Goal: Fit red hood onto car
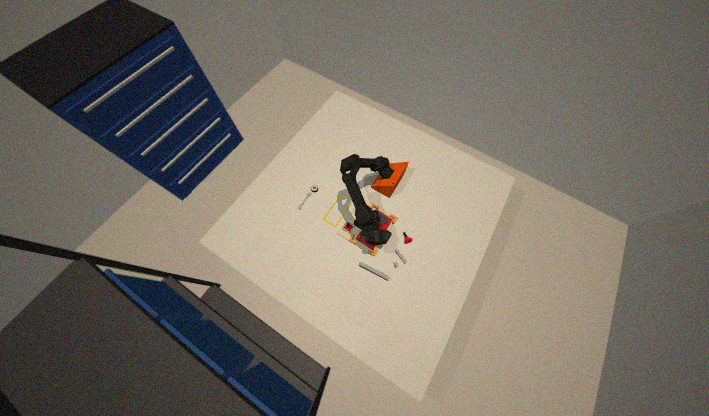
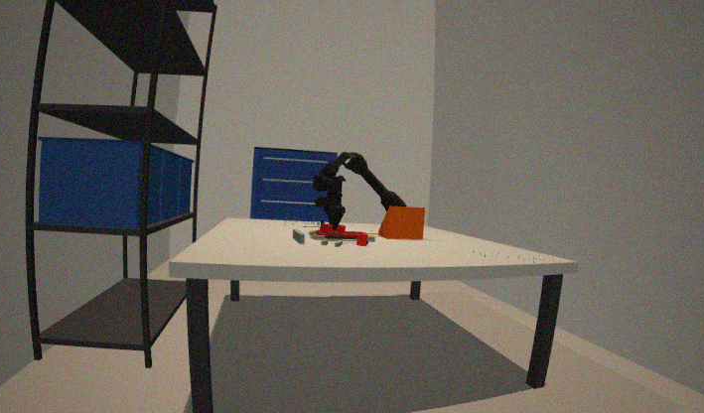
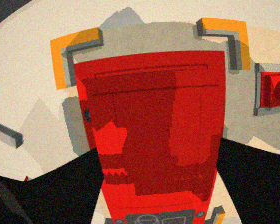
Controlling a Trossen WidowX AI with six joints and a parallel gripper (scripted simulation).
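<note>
Right now my gripper tip is 1 cm below the red hood. Round my gripper tip: grey engine block: 1 cm below; wrench-like tool: 42 cm to the right, 3 cm below.
</note>
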